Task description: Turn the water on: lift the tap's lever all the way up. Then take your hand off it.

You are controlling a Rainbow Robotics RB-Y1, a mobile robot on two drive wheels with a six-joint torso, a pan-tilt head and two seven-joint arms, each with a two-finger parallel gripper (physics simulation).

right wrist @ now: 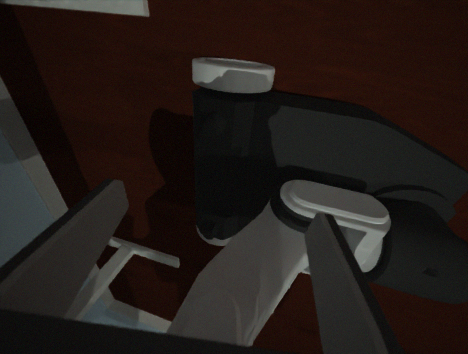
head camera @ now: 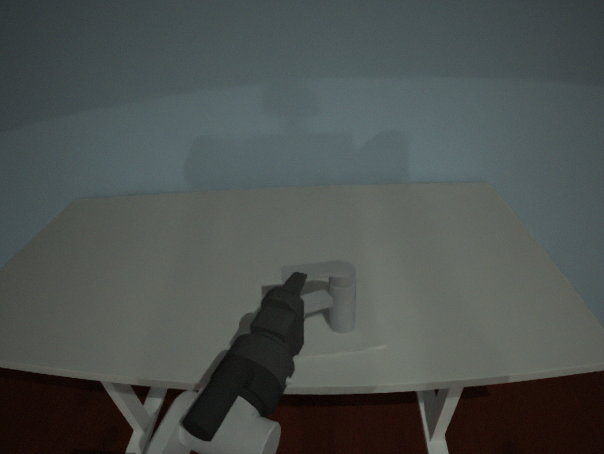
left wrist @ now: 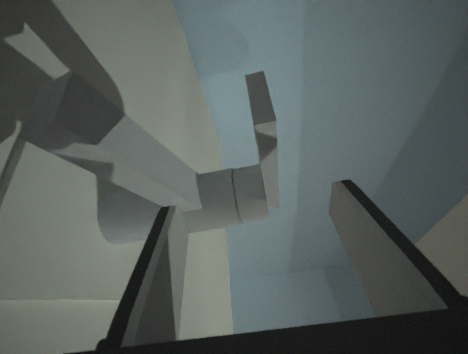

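Observation:
A grey tap stands upright on the table. Its flat lever sticks out from the top, toward the left in the head view, and looks about level. The spout lies below it, partly hidden by my gripper in the head view. My left gripper is open and empty, its tips near the lever and over the spout in the head view. In the left wrist view the lever appears between the fingers, beyond them; contact cannot be told. My right gripper is open, away from the tap.
The tap's thin base plate lies on the pale table. A blue wall rises behind. In the right wrist view, my robot's dark and white base stands beyond the right fingers, over a dark red floor.

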